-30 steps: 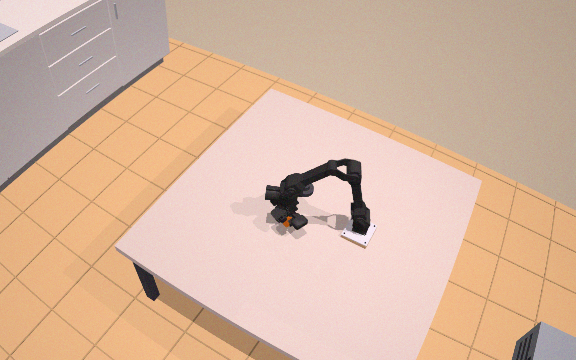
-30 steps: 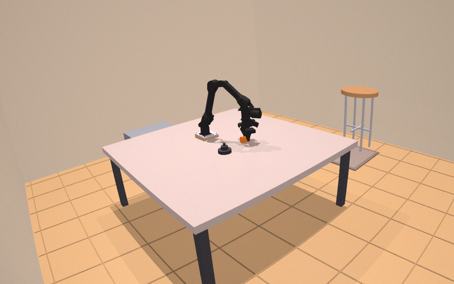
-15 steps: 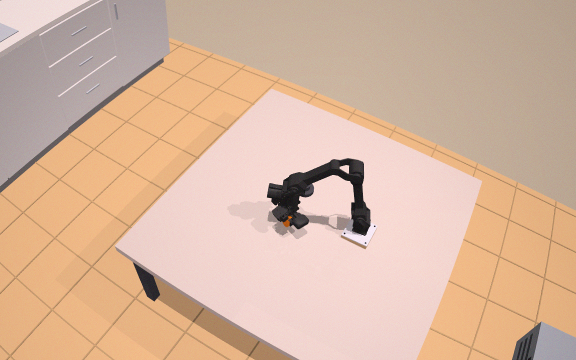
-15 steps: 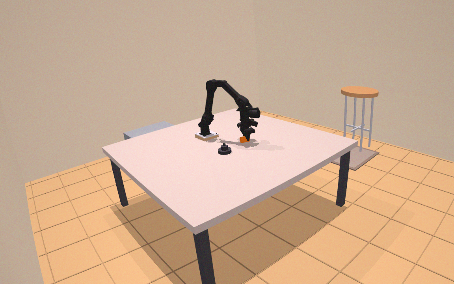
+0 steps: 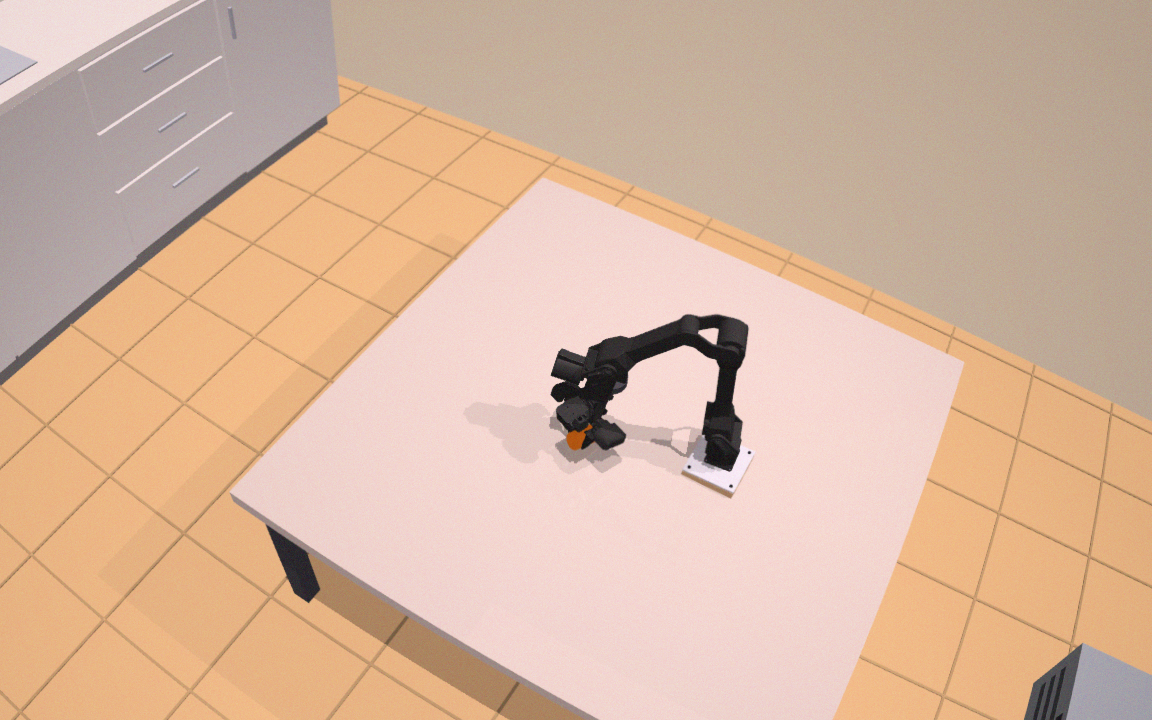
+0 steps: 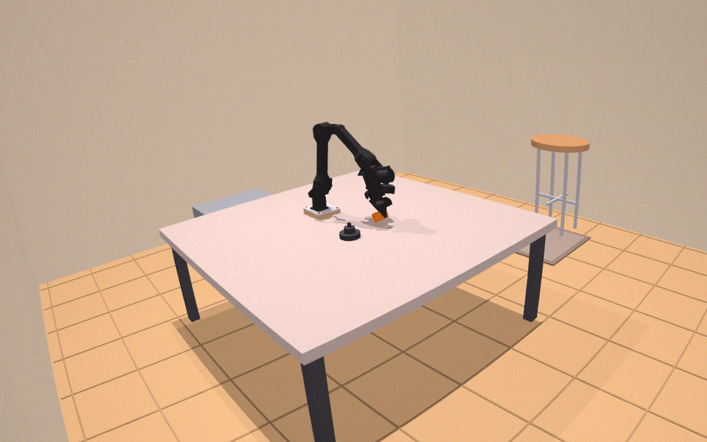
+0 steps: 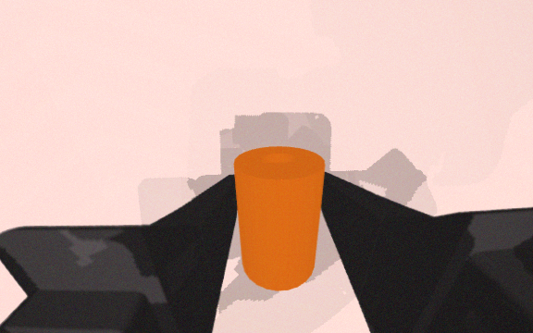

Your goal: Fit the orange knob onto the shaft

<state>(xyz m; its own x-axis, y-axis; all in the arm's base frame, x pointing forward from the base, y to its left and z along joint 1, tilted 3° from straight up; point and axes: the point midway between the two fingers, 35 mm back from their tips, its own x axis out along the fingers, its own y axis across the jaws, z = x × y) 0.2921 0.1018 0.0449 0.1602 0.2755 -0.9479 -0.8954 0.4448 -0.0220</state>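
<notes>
Right now the orange knob is 10 mm to the right of my gripper tip and 10 mm behind it. The rest, counted from my gripper tip: pedestal (210 mm to the right, 10 mm ahead, 10 mm above).
</notes>
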